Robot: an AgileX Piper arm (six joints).
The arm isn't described. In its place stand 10 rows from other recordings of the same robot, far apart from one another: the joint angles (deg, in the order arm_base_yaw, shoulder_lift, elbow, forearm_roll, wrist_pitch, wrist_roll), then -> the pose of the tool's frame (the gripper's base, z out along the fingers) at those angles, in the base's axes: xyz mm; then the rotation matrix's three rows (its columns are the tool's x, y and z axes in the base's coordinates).
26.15 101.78 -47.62 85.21 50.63 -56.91 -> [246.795 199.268 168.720], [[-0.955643 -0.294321 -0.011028], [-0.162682 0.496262 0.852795], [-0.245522 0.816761 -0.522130]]
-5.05 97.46 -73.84 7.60 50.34 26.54 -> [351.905 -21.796 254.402], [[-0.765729 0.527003 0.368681], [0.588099 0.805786 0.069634], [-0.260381 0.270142 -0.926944]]
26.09 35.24 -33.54 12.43 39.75 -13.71 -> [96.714 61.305 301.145], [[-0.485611 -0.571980 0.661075], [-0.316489 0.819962 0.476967], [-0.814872 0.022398 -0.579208]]
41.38 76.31 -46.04 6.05 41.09 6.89 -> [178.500 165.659 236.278], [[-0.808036 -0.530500 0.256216], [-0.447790 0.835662 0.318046], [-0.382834 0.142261 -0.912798]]
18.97 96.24 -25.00 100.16 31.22 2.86 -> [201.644 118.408 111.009], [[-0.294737 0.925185 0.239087], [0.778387 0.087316 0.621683], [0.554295 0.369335 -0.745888]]
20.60 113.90 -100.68 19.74 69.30 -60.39 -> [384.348 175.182 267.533], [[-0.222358 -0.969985 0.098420], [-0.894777 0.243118 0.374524], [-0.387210 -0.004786 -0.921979]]
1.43 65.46 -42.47 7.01 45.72 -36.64 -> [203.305 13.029 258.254], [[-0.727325 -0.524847 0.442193], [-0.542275 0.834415 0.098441], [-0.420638 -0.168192 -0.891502]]
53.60 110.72 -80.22 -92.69 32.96 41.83 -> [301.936 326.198 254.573], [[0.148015 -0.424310 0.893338], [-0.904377 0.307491 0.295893], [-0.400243 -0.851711 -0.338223]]
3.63 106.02 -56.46 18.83 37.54 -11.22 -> [321.932 38.356 135.467], [[-0.988700 -0.026787 0.147492], [0.004283 0.978455 0.206416], [-0.149844 0.204715 -0.967284]]
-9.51 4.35 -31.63 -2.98 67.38 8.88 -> [-4.673 -3.645 283.180], [[-0.534194 0.278172 0.798284], [0.225763 0.956957 -0.182387], [-0.814658 0.082793 -0.574001]]
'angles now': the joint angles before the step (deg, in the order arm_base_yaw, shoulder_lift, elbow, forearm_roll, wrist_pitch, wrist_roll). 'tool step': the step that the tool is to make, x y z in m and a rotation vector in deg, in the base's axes. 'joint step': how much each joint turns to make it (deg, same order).
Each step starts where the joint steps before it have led.
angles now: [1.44 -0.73 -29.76 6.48 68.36 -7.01]
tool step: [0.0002 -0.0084 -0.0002 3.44 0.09 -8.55]
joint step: [-0.06 -0.26 0.03 -5.72 -0.33 9.59]
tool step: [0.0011 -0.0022 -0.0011 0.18 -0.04 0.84]
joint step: [2.20 -0.01 0.35 -1.14 -0.39 1.31]
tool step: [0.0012 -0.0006 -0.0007 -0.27 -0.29 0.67]
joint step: [0.84 0.00 0.32 -0.33 -0.59 -0.02]
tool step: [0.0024 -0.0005 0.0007 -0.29 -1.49 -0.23]
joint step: [0.02 0.02 0.39 -0.48 -1.87 0.01]
